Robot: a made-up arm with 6 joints. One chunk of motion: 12 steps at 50 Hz.
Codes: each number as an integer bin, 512 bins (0 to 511) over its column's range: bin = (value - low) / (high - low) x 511, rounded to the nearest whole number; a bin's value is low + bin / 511 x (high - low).
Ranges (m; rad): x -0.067..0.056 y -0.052..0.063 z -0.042..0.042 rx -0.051..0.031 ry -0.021..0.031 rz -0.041..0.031
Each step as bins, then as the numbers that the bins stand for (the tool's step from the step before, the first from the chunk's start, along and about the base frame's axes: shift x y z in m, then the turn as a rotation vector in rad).
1 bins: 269 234 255 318 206 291
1 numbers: -0.00225 0.00066 -0.00008 0.00003 -0.00004 0.00000
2 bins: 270 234 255 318 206 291
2 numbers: -0.00201 0.00066 -0.00008 0.00003 -0.00004 0.00000
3 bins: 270 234 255 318 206 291
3 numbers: -0.00201 0.00066 -0.00008 0.00003 -0.00004 0.00000
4 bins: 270 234 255 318 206 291
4 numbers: -0.00201 0.00066 -0.00008 0.00003 -0.00004 0.00000
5 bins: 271 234 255 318 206 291
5 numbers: -0.00177 0.00066 -0.00008 0.00003 -0.00004 0.00000
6 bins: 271 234 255 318 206 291
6 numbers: -0.00177 0.00066 -0.00008 0.00003 -0.00004 0.00000
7 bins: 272 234 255 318 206 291
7 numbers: -0.00153 0.00066 -0.00008 0.00003 -0.00004 0.00000
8 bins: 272 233 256 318 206 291
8 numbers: -0.00153 0.00044 0.00008 0.00003 -0.00004 0.00000
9 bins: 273 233 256 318 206 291
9 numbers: -0.00129 0.00044 0.00008 0.00003 -0.00004 0.00000
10 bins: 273 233 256 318 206 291
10 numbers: -0.00129 0.00044 0.00008 0.00003 -0.00004 0.00000
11 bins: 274 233 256 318 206 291
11 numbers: -0.00105 0.00044 0.00008 0.00003 -0.00004 0.00000
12 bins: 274 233 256 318 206 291
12 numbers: -0.00105 0.00044 0.00008 0.00003 -0.00004 0.00000
